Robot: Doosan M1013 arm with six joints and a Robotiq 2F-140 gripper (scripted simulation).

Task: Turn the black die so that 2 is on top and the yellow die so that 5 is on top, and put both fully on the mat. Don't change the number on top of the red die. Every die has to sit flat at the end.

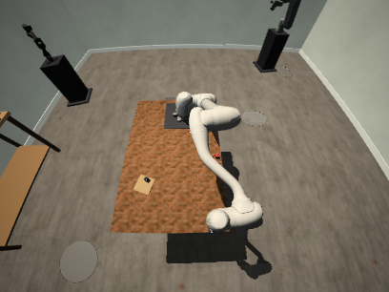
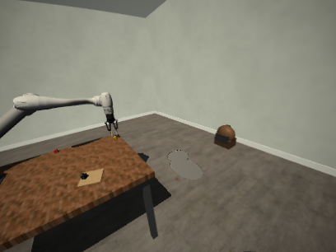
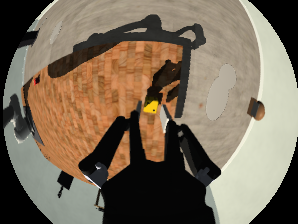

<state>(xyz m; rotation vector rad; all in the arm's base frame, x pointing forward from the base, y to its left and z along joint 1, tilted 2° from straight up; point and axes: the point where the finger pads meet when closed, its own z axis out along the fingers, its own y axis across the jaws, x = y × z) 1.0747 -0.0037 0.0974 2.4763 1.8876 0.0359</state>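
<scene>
The yellow die lies 60 mm below my hand. From my hand the other things lie so: black die: 440 mm to the right, 420 mm behind, 50 mm below; tan mat: 460 mm to the right, 390 mm behind, 70 mm below; red die: 520 mm behind, 200 mm to the left, 60 mm below.
</scene>
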